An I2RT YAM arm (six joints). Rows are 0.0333 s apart.
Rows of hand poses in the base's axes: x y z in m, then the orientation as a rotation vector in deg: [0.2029 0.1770 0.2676 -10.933 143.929 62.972]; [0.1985 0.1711 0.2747 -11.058 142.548 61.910]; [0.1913 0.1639 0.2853 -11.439 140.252 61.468]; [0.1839 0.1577 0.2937 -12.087 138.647 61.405]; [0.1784 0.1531 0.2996 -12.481 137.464 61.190]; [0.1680 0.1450 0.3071 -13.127 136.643 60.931]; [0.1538 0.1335 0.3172 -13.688 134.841 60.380]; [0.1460 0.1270 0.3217 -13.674 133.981 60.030]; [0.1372 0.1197 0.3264 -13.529 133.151 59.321]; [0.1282 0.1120 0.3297 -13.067 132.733 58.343]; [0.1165 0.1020 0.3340 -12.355 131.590 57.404]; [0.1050 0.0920 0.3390 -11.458 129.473 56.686]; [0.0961 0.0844 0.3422 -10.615 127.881 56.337]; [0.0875 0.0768 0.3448 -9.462 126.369 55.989]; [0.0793 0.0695 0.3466 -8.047 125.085 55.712]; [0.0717 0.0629 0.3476 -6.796 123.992 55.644]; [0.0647 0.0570 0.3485 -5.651 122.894 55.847]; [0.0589 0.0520 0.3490 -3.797 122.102 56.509]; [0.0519 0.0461 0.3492 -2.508 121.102 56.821]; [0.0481 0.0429 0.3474 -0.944 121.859 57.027]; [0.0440 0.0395 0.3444 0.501 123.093 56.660]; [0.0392 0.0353 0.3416 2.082 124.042 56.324]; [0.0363 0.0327 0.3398 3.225 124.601 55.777]
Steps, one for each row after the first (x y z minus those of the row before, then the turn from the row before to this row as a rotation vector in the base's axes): [-0.0044 -0.0059 0.0071 -0.213 -1.599 -0.577]; [-0.0072 -0.0072 0.0106 0.438 -2.223 -0.461]; [-0.0074 -0.0062 0.0084 0.397 -1.552 0.016]; [-0.0055 -0.0046 0.0059 0.205 -1.185 -0.091]; [-0.0104 -0.0081 0.0075 0.004 -0.946 0.157]; [-0.0142 -0.0115 0.0101 0.186 -1.876 -0.220]; [-0.0078 -0.0065 0.0045 0.094 -0.864 -0.323]; [-0.0088 -0.0073 0.0047 -0.113 -0.937 -0.528]; [-0.0090 -0.0077 0.0033 -0.359 -0.603 -0.746]; [-0.0117 -0.0100 0.0043 -0.025 -1.158 -1.066]; [-0.0115 -0.0100 0.0050 0.498 -1.885 -1.331]; [-0.0089 -0.0076 0.0032 0.543 -1.310 -1.050]; [-0.0086 -0.0076 0.0026 0.605 -1.158 -1.248]; [-0.0082 -0.0073 0.0018 0.651 -0.859 -1.353]; [-0.0076 -0.0066 0.0010 0.680 -0.657 -1.119]; [-0.0070 -0.0059 0.0009 0.831 -0.598 -0.939]; [-0.0058 -0.0050 0.0005 1.246 0.015 -1.149]; [-0.0070 -0.0059 0.0002 0.919 -0.412 -0.970]; [-0.0038 -0.0032 -0.0018 0.375 1.187 -0.749]; [-0.0041 -0.0034 -0.0030 -0.185 1.422 -0.778]; [-0.0048 -0.0042 -0.0028 -0.038 1.231 -0.917]; [-0.0029 -0.0026 -0.0018 -0.192 0.709 -0.816]
